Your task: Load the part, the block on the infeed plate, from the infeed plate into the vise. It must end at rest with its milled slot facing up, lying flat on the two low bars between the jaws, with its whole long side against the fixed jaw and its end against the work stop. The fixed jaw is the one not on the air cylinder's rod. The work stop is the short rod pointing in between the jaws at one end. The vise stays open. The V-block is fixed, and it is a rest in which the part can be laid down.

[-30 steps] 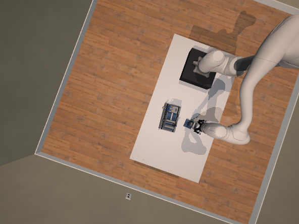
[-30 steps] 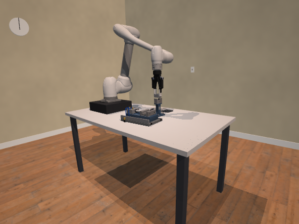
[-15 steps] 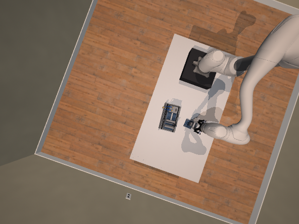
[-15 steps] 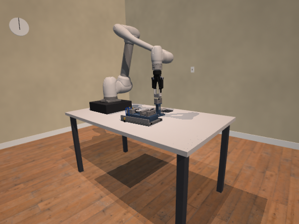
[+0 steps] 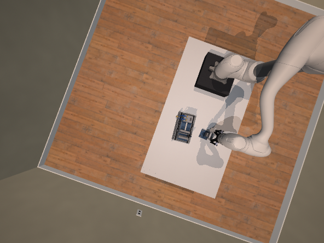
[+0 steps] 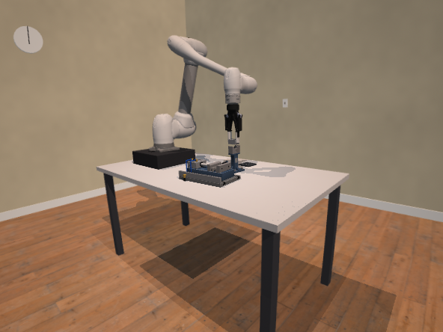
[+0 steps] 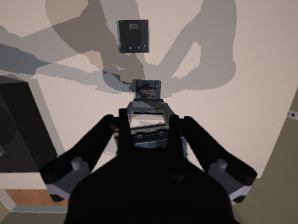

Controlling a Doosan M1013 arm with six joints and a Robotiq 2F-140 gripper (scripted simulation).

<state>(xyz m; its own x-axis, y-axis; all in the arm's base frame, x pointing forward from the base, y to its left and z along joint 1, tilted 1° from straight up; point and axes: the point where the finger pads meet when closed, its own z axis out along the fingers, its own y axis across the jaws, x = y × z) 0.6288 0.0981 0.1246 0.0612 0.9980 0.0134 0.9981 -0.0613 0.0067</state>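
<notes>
My gripper is now 22 cm to the left of the vise base, 17 cm above it and 1 cm short of it. The rest, counted from my hand: part: 2 cm below.
</notes>
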